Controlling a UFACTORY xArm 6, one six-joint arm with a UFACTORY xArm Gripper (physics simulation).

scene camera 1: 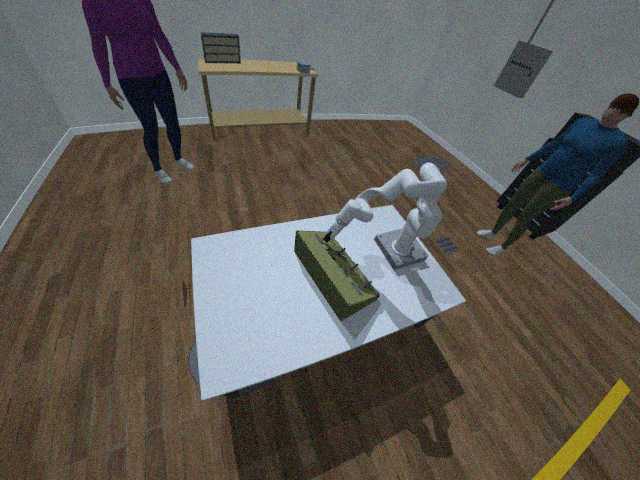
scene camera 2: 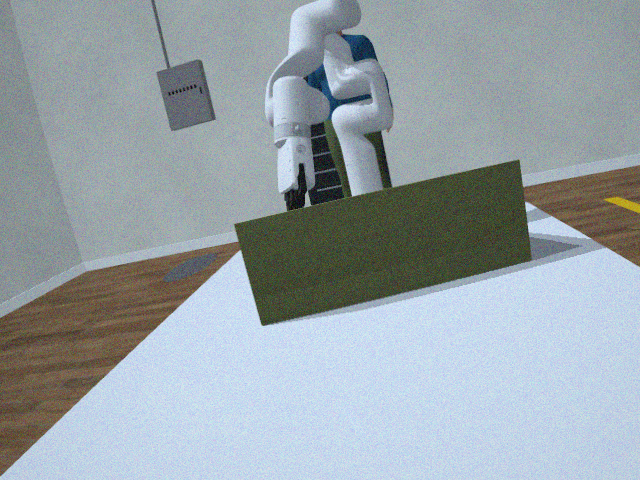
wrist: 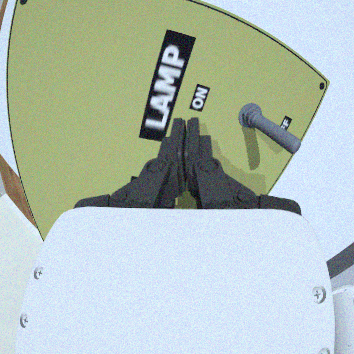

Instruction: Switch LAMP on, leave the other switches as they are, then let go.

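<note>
The green switch box stands on the white table, its panel facing the arm's base. In the wrist view the LAMP label is at upper centre, with its ON mark beside it. The grey LAMP lever leans towards the OFF mark, partly covering it. My gripper is shut and empty. Its fingertips are beside the LAMP label, just below the ON mark in the wrist view, apart from the lever on the ON side.
Several other switch levers stick out along the box, including one lever near its middle and another at its near end. The arm's base plate is on the white table. Two people and a wooden bench are farther off.
</note>
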